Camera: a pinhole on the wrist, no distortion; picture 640 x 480 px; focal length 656.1 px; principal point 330.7 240.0 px. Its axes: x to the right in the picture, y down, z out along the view. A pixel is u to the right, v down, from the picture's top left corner.
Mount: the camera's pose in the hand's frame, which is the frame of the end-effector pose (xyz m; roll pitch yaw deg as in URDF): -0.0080 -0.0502 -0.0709 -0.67 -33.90 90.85
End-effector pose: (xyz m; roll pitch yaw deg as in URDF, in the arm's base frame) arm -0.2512 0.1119 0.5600 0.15 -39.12 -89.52
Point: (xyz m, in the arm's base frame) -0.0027 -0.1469 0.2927
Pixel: behind the camera
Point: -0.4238 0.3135 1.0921
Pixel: 605 22
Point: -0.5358 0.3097 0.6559
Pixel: 257 399
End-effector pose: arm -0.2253 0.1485 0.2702 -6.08 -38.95 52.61
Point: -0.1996 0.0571 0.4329
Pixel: 609 28
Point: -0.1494 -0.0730 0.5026
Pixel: 388 139
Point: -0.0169 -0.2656 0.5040
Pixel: 142 243
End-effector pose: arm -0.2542 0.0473 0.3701 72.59 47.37 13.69
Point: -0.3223 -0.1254 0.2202
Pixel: 189 107
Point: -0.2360 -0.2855 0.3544
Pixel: 551 275
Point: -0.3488 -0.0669 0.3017
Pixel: 238 334
